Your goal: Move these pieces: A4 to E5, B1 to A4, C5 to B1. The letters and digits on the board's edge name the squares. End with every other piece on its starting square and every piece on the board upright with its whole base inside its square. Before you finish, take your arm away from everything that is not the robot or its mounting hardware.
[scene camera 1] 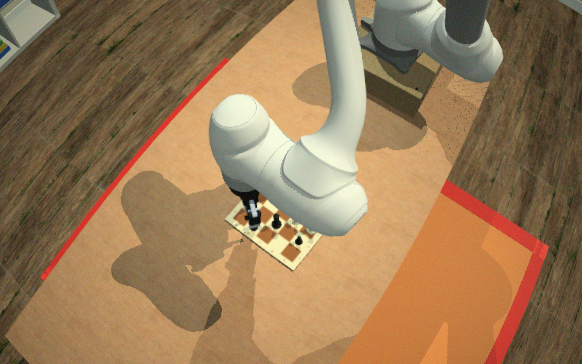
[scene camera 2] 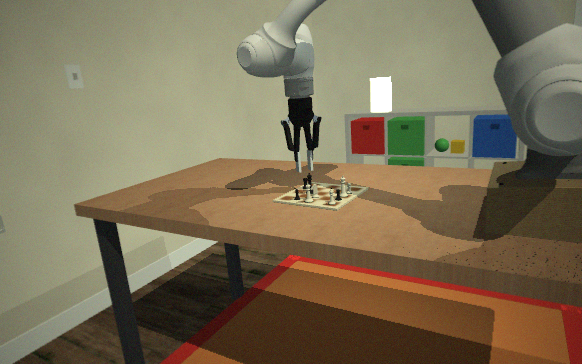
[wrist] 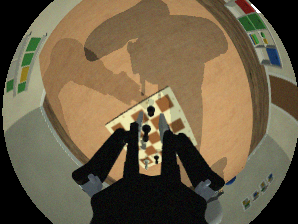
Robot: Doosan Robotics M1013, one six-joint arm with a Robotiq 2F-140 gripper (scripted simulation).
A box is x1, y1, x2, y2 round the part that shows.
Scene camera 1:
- small chessboard: [225, 193, 321, 270]
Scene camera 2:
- my gripper: [281, 97, 321, 172]
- small chessboard: [273, 182, 368, 210]
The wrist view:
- my gripper: [72, 111, 224, 223]
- small chessboard: [106, 86, 196, 167]
